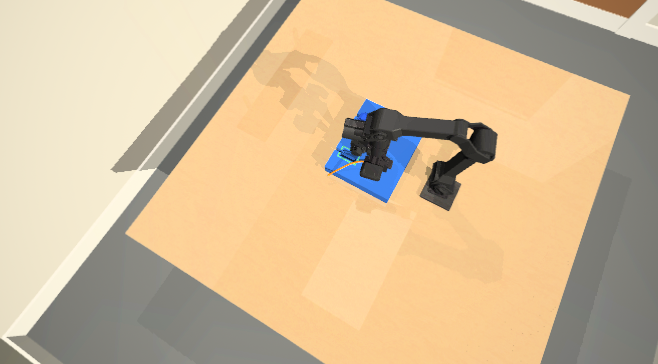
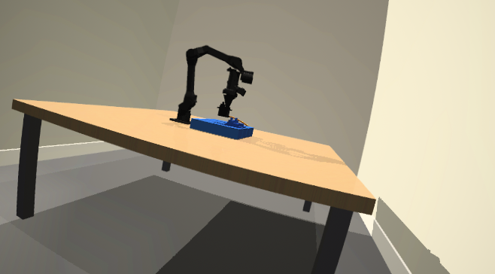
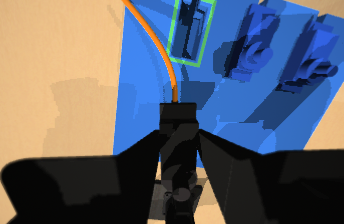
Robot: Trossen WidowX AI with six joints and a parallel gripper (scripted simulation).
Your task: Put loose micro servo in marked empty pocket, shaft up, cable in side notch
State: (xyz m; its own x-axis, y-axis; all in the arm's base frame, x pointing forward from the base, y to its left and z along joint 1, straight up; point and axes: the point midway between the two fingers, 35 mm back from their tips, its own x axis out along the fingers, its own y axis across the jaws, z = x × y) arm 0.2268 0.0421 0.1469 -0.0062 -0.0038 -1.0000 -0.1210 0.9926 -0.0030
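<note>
Right now my gripper tip is 100 mm above the blue deck, 70 mm to the left of it and 20 mm past it.
</note>
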